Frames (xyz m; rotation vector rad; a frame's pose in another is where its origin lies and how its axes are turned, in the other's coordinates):
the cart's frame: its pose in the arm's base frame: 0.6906 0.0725 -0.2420 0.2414 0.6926 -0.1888
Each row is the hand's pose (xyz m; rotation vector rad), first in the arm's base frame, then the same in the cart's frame.
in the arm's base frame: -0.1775 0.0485 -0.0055 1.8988 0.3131 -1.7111
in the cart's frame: -0.8064 -0.2037 -0.3439 2.0598 0.0101 -0.8475
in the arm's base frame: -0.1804 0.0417 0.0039 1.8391 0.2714 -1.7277
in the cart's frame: -0.8141 -0.2095 -0.3368 2.0210 -0.0456 -0.8760
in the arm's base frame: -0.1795 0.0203 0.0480 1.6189 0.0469 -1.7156
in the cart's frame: -0.8401 -0.2228 -0.2974 1.8646 -0.3210 -0.9133
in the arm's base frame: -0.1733 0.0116 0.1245 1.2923 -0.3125 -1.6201
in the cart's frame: -0.8844 -0.2175 -0.2343 1.6032 -0.7556 -0.9024
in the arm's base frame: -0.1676 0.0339 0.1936 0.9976 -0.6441 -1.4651
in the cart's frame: -0.9270 -0.1840 -0.1857 1.3351 -1.1547 -0.8312
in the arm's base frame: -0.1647 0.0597 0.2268 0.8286 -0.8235 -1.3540
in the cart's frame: -0.9488 -0.1534 -0.1666 1.1670 -1.3723 -0.7701
